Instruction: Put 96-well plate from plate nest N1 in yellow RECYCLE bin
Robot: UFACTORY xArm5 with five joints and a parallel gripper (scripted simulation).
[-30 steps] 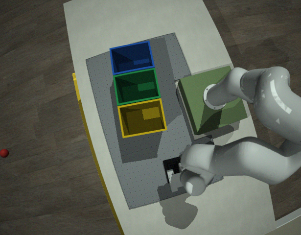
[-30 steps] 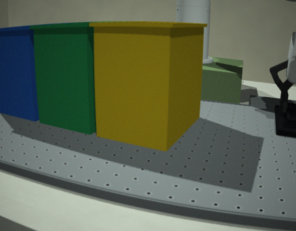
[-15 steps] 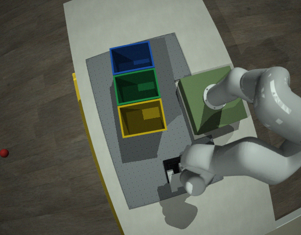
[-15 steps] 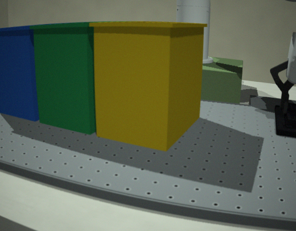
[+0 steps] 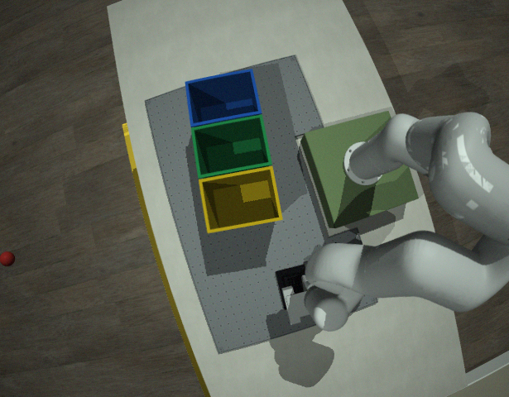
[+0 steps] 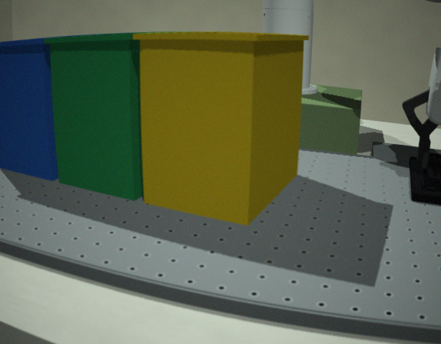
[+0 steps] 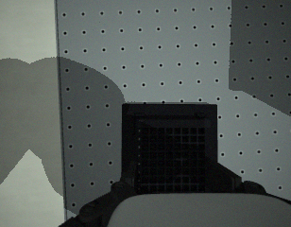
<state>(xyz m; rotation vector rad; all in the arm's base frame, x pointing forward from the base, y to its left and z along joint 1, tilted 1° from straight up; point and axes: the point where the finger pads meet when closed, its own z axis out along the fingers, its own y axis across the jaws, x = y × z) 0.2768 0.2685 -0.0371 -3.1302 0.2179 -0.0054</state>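
Now: the black 96-well plate 10 mm below my hand. The rest, counted from my hand: green bin (420 mm to the right, 60 mm ahead, 60 mm above); then yellow bin (290 mm to the right, 90 mm ahead, 60 mm above); then black plate nest (20 mm below).
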